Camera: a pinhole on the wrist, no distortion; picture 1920 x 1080 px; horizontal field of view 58.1 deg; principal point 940.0 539.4 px. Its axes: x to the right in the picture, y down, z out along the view. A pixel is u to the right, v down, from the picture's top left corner.
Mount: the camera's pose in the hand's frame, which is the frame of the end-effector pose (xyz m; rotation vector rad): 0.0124 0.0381 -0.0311 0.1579 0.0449 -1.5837
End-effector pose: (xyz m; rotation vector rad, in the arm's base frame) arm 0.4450 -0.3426 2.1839 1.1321 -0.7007 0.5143
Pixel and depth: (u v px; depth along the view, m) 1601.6 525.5 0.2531
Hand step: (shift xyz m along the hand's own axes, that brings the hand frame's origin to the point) -0.0091 -0.0903 0.2066
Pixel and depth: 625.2 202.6 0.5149
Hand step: -0.1240 0.0674 0.4832
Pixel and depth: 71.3 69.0 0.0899
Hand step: -0.0180 0.0719 0.0619
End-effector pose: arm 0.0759 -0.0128 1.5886 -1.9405 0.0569 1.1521
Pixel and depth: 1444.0 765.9 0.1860
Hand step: 0.0226 -0.0400 0.1476
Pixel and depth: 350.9 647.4 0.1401
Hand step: 0.0115 0.0674 0.1143
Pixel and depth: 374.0 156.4 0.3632
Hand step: -0.0929 0.1113 0.3378
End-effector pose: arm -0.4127 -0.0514 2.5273 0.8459 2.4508 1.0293
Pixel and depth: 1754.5 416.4 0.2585
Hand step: -0.0261 -0.1154 0.2076
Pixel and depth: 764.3 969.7 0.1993
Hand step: 0.0477 0.0317 0.1721
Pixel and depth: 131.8 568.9 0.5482
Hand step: -0.0151 0.2220 0.5449
